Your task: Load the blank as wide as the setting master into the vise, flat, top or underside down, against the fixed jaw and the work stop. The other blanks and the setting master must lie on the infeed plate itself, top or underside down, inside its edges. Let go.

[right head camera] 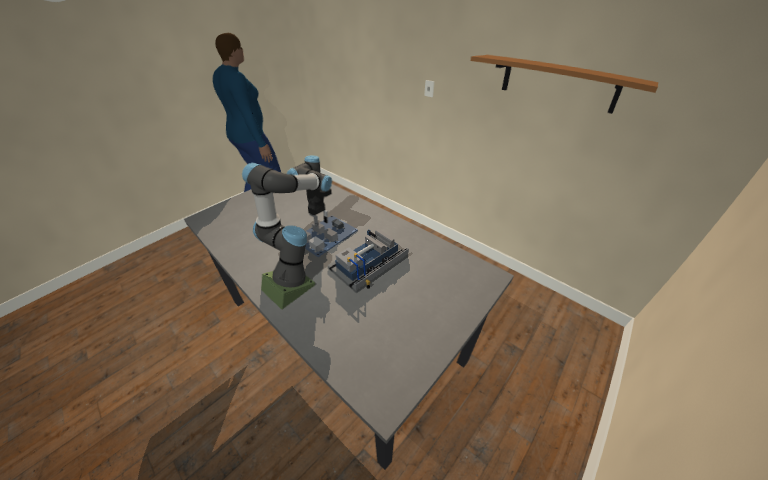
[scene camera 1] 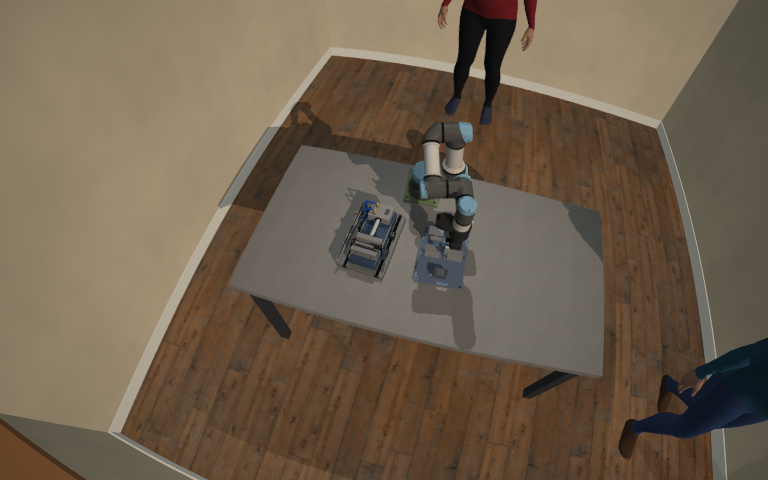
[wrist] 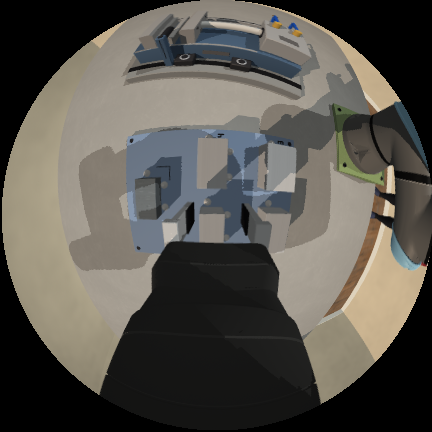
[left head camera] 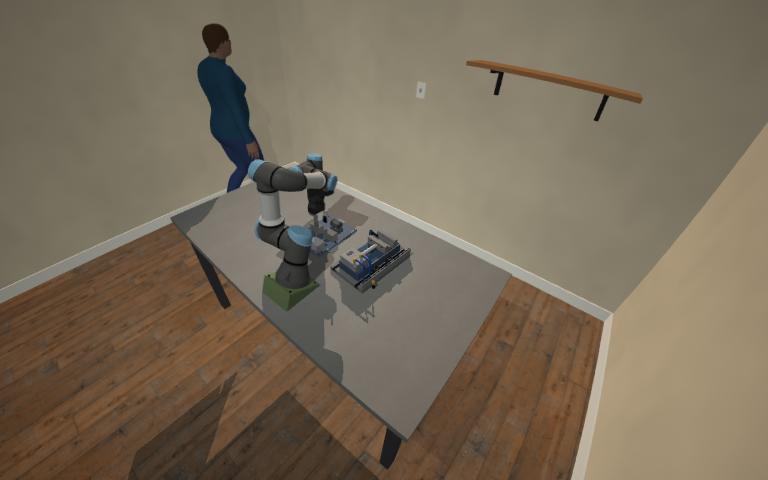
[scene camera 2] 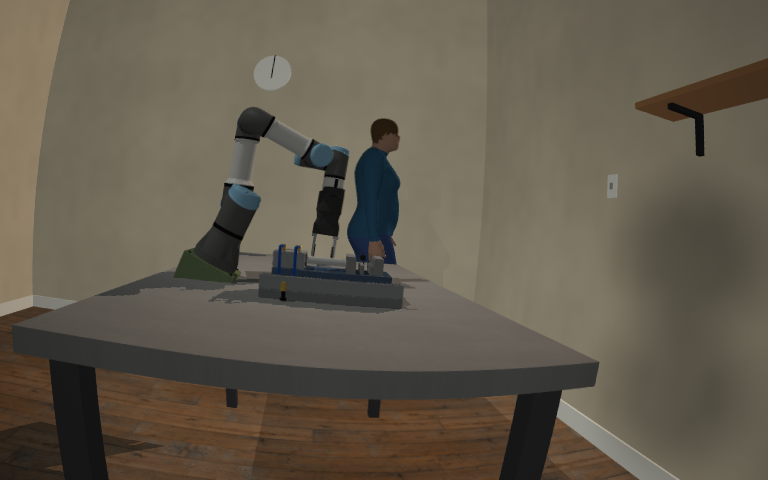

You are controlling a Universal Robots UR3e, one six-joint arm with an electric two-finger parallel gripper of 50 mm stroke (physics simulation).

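Places are measured from the arm's base along level axes (x ahead, y left, z up), in millimetres.
Where they show: gripper, between the fingertips: (right head camera: 321, 224) (scene camera 1: 447, 247) (wrist: 217, 212) (left head camera: 320, 224); arm's base, origin of its link: (right head camera: 288, 278) (wrist: 363, 143) (left head camera: 292, 279) (scene camera 2: 214, 261).
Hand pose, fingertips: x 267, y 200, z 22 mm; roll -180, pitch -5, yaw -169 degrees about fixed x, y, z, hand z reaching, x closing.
Note:
Each offset is from my fingertips to the top centre of the thing. "spot": to the spot under its first point.
In the wrist view, a dark grey block @[dx +93, dy +9, dz -30 mm] (wrist: 148, 199), apparently the setting master, sits at the left of the blue infeed plate @[dx +10, dy -7, dz -55 mm] (wrist: 138, 157) (scene camera 1: 453, 278). Four paler blanks sit on the plate: one top middle (wrist: 212, 161), one top right (wrist: 281, 167), one lower middle (wrist: 212, 227), one lower right (wrist: 280, 222). The lower two are partly hidden by the gripper. My gripper (wrist: 217, 212) (scene camera 2: 323, 254) is open and empty, above the plate, its fingers on either side of the lower middle blank in the wrist view. The vise @[dx +58, dy -294, dz +36 mm] (wrist: 216, 53) (scene camera 1: 385, 232) shows no block between its jaws.
The vise stands beside the plate, on a base with raised rails @[spot: dx +70, dy -388, dz -37 mm] (scene camera 2: 331, 291). Blue hoses (left head camera: 365, 268) rise at one end. The arm's green mount (wrist: 345, 155) (left head camera: 288, 294) is at the table's edge. A person (left head camera: 223, 101) stands beyond the table.

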